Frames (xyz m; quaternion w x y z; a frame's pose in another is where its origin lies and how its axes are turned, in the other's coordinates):
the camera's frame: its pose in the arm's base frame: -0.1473 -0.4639 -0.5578 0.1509 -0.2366 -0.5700 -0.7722
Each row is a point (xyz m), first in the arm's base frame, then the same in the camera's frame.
Working: the arm's base frame: its pose in the camera's frame: 0.1927 0.3840 0.6029 0.1509 0.2366 0.5700 0.7722

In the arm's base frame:
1: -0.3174 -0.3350 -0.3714
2: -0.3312 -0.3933 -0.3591
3: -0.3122 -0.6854 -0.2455
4: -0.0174 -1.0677 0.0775
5: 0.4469 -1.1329 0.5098
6: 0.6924 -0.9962 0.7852
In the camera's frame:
1: 0.2482 0.0260 0.1342
2: 0.2643 0.0468 0.0790
3: 0.2987 0.2372 -0.1683
4: 0.2099 0.7632 -0.3982
5: 0.0486 1.3662 -0.2675
6: -0.0052 1.6708 -0.0243

